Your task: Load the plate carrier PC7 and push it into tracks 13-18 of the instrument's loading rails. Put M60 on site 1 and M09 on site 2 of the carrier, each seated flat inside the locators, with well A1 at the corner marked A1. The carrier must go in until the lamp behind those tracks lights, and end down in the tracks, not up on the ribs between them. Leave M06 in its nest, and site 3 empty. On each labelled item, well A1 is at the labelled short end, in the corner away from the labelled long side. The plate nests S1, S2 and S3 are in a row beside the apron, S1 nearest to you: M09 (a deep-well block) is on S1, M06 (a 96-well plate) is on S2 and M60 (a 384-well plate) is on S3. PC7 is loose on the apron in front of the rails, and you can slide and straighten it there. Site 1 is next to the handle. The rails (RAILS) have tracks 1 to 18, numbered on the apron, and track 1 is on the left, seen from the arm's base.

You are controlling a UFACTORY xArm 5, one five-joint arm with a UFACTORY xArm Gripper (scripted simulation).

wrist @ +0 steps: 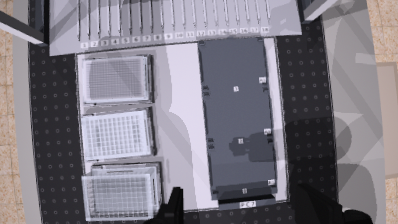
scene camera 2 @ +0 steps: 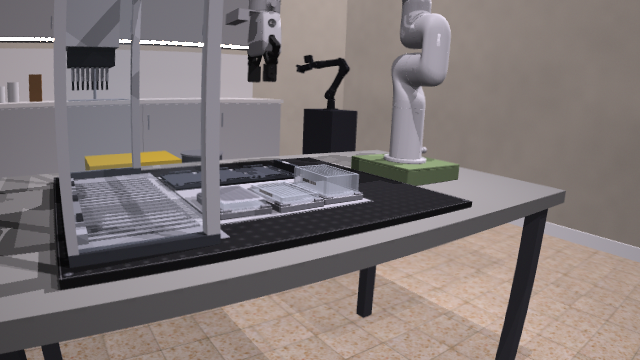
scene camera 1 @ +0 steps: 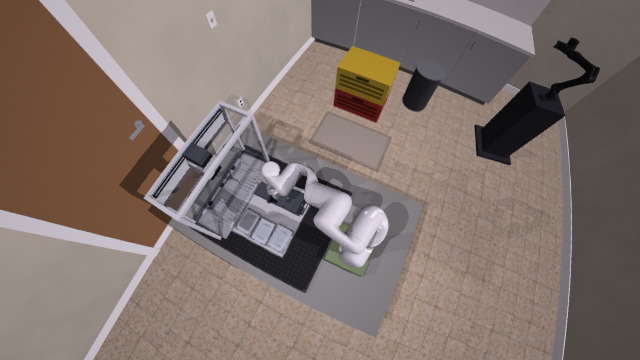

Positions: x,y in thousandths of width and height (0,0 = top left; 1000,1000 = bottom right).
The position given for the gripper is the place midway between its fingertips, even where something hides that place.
In view: the gripper (scene camera 2: 409,226), a deep-well block M09 (scene camera 2: 510,501) and a plate carrier PC7 (scene camera 2: 440,474).
The deep-well block M09 shows as well in the wrist view (wrist: 258,855). The plate carrier PC7 is seen too in the wrist view (wrist: 599,520). The gripper also shows in the wrist view (wrist: 604,913).
